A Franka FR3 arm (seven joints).
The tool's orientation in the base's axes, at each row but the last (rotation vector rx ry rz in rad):
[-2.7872 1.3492 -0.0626]
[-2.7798 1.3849 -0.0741]
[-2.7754 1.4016 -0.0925]
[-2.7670 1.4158 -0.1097]
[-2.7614 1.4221 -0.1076]
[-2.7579 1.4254 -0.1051]
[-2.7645 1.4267 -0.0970]
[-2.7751 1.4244 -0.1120]
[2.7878 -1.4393 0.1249]
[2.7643 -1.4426 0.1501]
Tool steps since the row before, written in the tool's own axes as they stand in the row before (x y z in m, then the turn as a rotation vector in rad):
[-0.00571 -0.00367 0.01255 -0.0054 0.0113 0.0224]
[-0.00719 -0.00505 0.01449 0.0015 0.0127 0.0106]
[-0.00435 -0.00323 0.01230 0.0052 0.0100 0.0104]
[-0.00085 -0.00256 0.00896 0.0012 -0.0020 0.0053]
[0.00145 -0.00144 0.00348 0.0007 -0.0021 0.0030]
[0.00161 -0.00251 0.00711 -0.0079 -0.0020 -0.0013]
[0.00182 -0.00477 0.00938 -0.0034 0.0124 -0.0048]
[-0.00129 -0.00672 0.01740 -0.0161 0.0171 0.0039]
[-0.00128 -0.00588 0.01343 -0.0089 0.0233 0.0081]
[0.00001 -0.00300 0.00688 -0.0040 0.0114 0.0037]
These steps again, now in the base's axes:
[0.00003 0.00703 -0.01241 -0.0109 -0.0023 -0.0231]
[0.00054 0.00893 -0.01439 -0.0086 -0.0087 -0.0112]
[0.00084 0.00543 -0.01227 -0.0043 -0.0101 -0.0107]
[0.00227 0.00215 -0.00882 0.0027 0.0002 -0.0051]
[0.00228 -0.00035 -0.00331 0.0023 0.0006 -0.0028]
[0.00351 0.00014 -0.00686 -0.0030 0.0076 0.0011]
[0.00558 0.00126 -0.00902 -0.0124 -0.0044 0.0040]
[0.00597 0.00471 -0.01708 -0.0229 0.0030 -0.0056]
[0.00499 0.00394 -0.01327 -0.0235 -0.0066 -0.0095]
[0.00299 0.00128 -0.00677 -0.0113 -0.0035 -0.0044]

